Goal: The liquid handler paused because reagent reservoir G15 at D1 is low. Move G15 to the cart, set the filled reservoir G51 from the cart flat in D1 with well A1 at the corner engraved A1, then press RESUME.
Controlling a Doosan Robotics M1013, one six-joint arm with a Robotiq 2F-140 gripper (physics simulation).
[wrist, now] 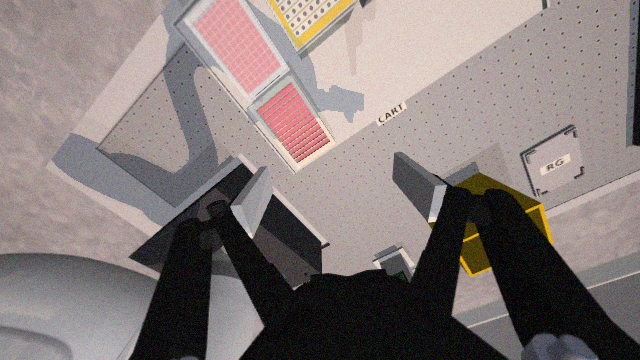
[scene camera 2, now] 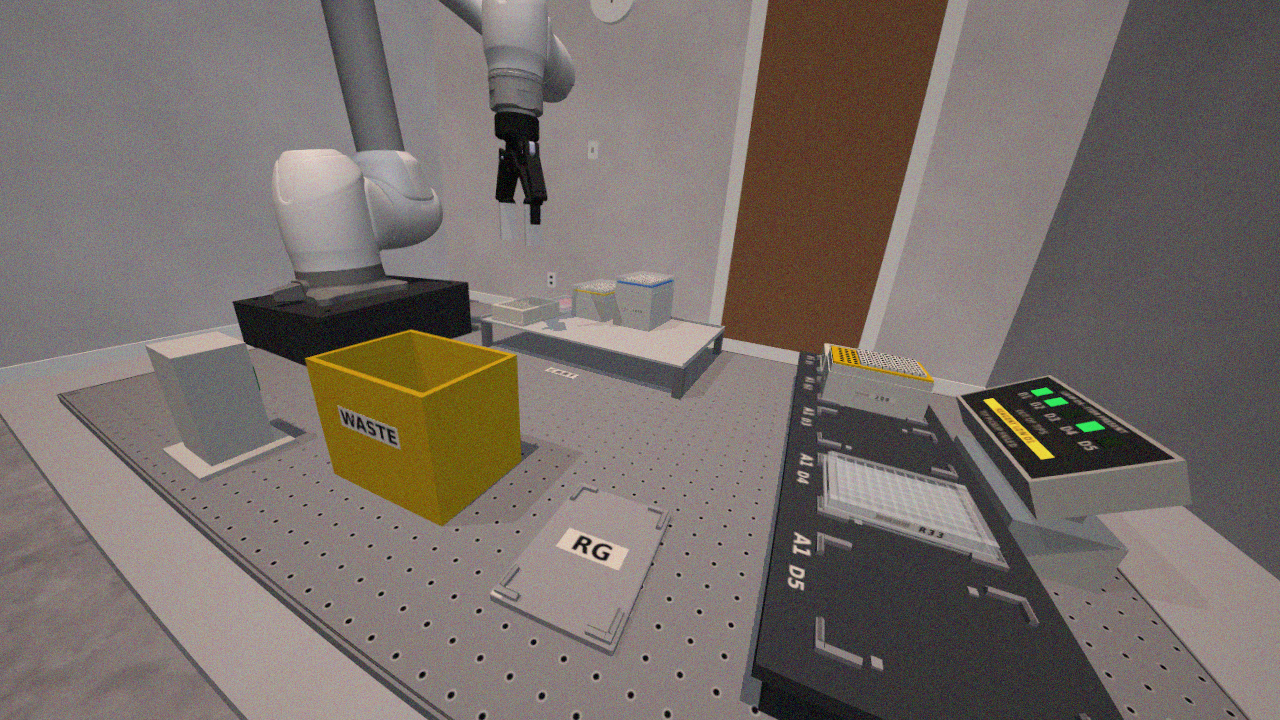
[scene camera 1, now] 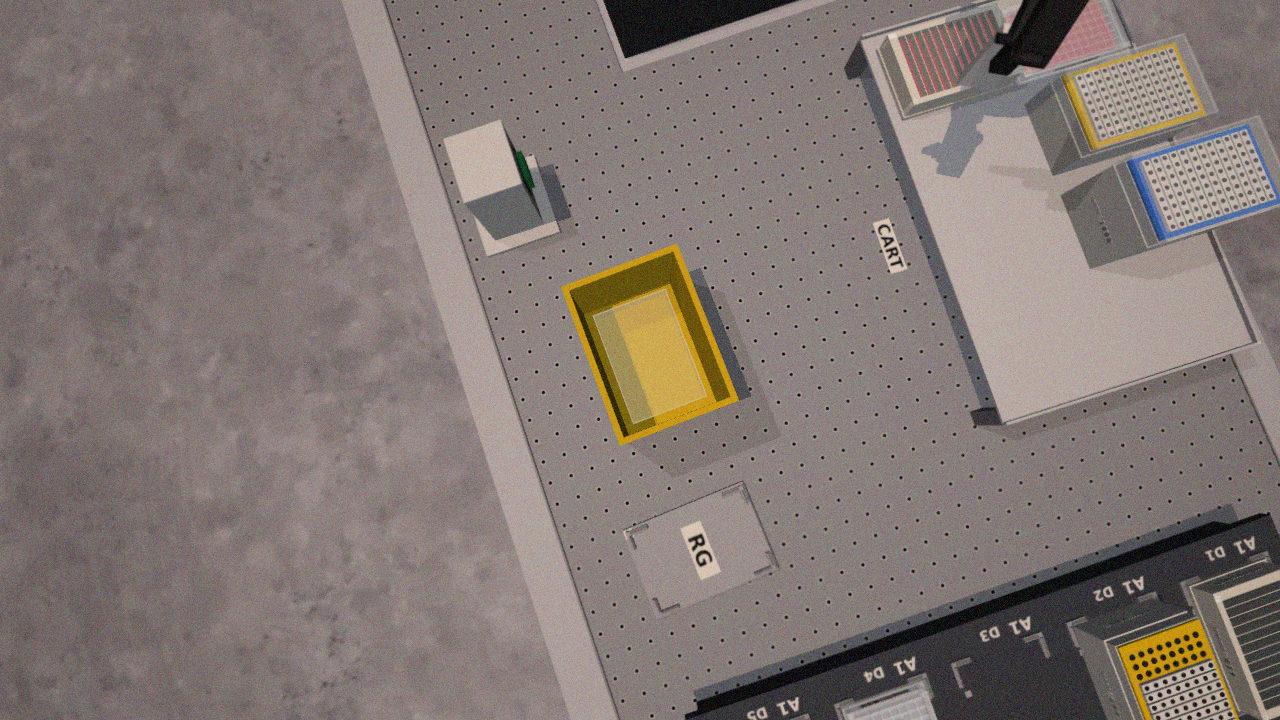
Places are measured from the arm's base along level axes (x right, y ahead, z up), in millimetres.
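Where they show: gripper, fingertip midpoint: (wrist: 331, 172) (scene camera 2: 520, 242) (scene camera 1: 986, 9); arm's base at its link origin: (wrist: 235, 271) (scene camera 2: 346, 292).
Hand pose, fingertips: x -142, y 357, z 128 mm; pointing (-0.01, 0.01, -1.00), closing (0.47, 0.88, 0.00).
Note:
Things, the pixels of their top centre, and the offset from my fingertips. "spot": a spot on its surface instead. Level surfaces: height alone.
- reservoir with red-filled channels, top centre: (scene camera 1: 956, 52) (wrist: 294, 126) (scene camera 2: 527, 302) dy -29, dx -50, dz -131 mm
- cart at its top centre: (scene camera 1: 1057, 184) (wrist: 357, 15) (scene camera 2: 607, 321) dy +132, dx -119, dz -156 mm
- black deck at its surface level: dz -162 mm
- handler's screen at a spot on its surface: (scene camera 2: 1060, 425) spot: dy +781, dx +117, dz -91 mm
- pink plate at its top centre: (scene camera 1: 1064, 27) (wrist: 237, 45) (scene camera 2: 564, 300) dy -30, dx -185, dz -148 mm
- yellow-rimmed tip box at its top centre: (scene camera 1: 1142, 89) (scene camera 2: 603, 284) dy +78, dx -186, dz -92 mm
- yellow waste bin at its top centre: (scene camera 1: 648, 343) (scene camera 2: 415, 356) (wrist: 502, 244) dy +179, dx +352, dz -87 mm
- RG plate at its top centre: (scene camera 2: 592, 543) (scene camera 1: 700, 551) (wrist: 557, 165) dy +400, dx +360, dz -208 mm
A reservoir with red-filled channels (scene camera 1: 947, 64) (scene camera 2: 524, 310) (wrist: 294, 122) lies on a corner of the cart (scene camera 1: 1074, 340) (scene camera 2: 666, 342) (wrist: 425, 45); its label cannot be read. A reservoir with pale, empty-looking channels (scene camera 1: 1257, 622) stands at D1 on the black deck (scene camera 1: 1065, 685) (scene camera 2: 859, 573), partly cut off by scene camera 1's edge. My gripper (scene camera 2: 521, 225) (wrist: 331, 172) is open and empty, high above the table near the cart's red-reservoir end. Part of a finger shows in scene camera 1. The handler's screen (scene camera 2: 1060, 425) shows a yellow banner and green squares; no RESUME label can be read.
The cart also bears a pink plate (scene camera 1: 1087, 40) (wrist: 237, 45), a yellow-rimmed tip box (scene camera 1: 1136, 94) (scene camera 2: 593, 302) (wrist: 312, 20) and a taller blue-rimmed one (scene camera 1: 1206, 183) (scene camera 2: 644, 302). Another tip box (scene camera 1: 1177, 676) (scene camera 2: 877, 380) stands at D2. The yellow waste bin (scene camera 1: 678, 416) (scene camera 2: 465, 447) stands beside the RG plate (scene camera 1: 742, 559) (scene camera 2: 572, 595).

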